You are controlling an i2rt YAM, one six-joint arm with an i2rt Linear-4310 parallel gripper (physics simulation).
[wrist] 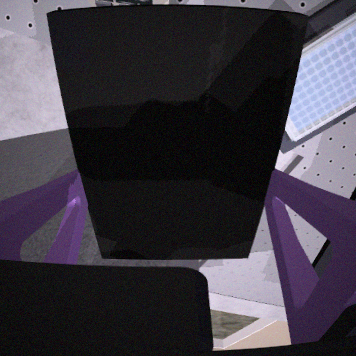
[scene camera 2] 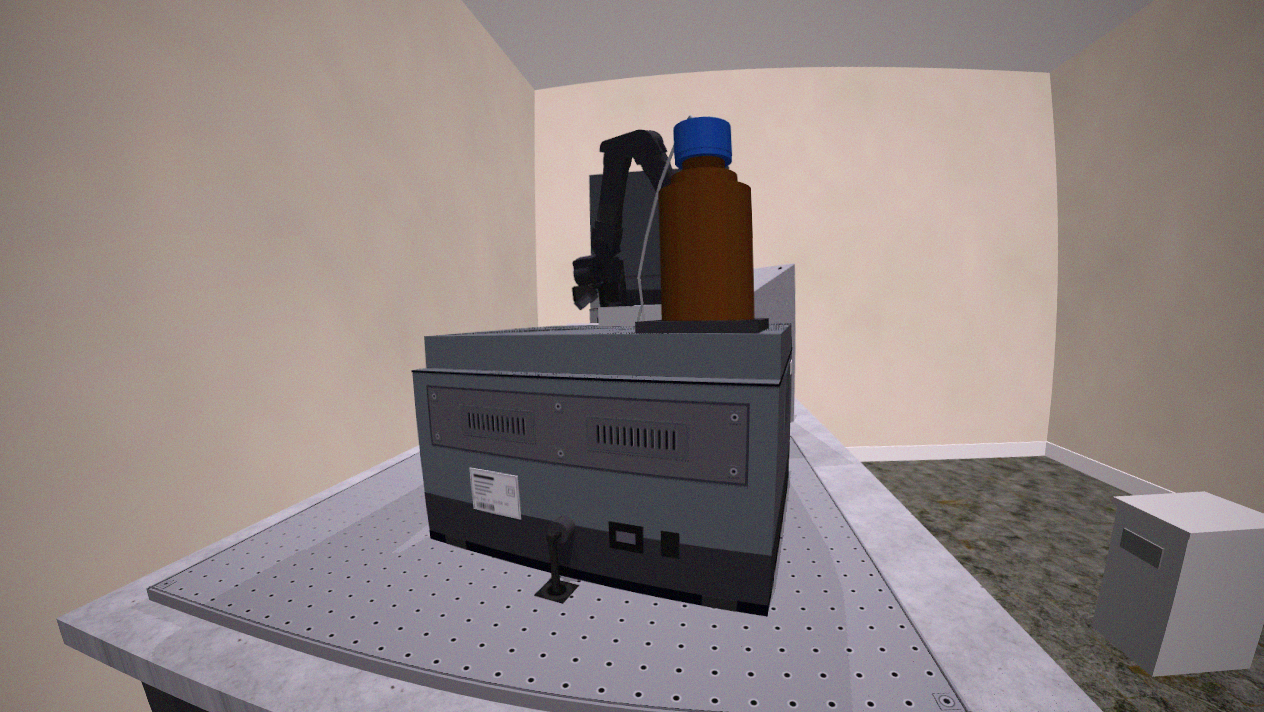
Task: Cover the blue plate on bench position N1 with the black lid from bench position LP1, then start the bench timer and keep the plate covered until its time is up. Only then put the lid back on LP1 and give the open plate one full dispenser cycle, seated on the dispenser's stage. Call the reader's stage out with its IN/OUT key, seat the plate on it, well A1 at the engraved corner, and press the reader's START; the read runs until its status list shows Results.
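Places are measured from the arm's base along level axes (x ahead, y left, z up), in metres.
Pixels of known places: gripper, fingertip midpoint: (wrist: 175, 178).
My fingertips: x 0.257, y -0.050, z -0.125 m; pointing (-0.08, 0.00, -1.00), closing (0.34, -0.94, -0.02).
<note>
Ahead of a thing's pixels: the offset from my fingertips to its middle. "spot": to the spot under its first point. Level surfaces: height alone.
The black lid {0.010 m ahead, 0.003 m left, 0.003 m up} (wrist: 175, 150) fills the middle of the wrist view, held between the purple fingers of my gripper (wrist: 175, 178). A pale-rimmed plate with light blue wells {0.047 m ahead, 0.139 m right, 0.156 m down} (wrist: 327, 80) lies at the right edge of the wrist view, uncovered where it shows. The lid is beside it in this view and overlaps its near edge; their height difference cannot be told. In scene camera 2 the black arm stands behind the grey instrument, and its fingers and the lid are hidden. The timer cannot be made out.
A large grey instrument {spot: 0.037 m back, 0.758 m left, 0.027 m down} (scene camera 2: 583, 433) stands on the perforated board {0.173 m down} (scene camera 2: 353, 574), with an amber bottle {spot: 0.143 m back, 0.750 m left, 0.127 m up} (scene camera 2: 705, 247) with a blue cap on top. A thin tube runs down beside the bottle. A dark upright panel stands behind the arm. A white box (scene camera 2: 1211, 583) stands on the floor at the right.
</note>
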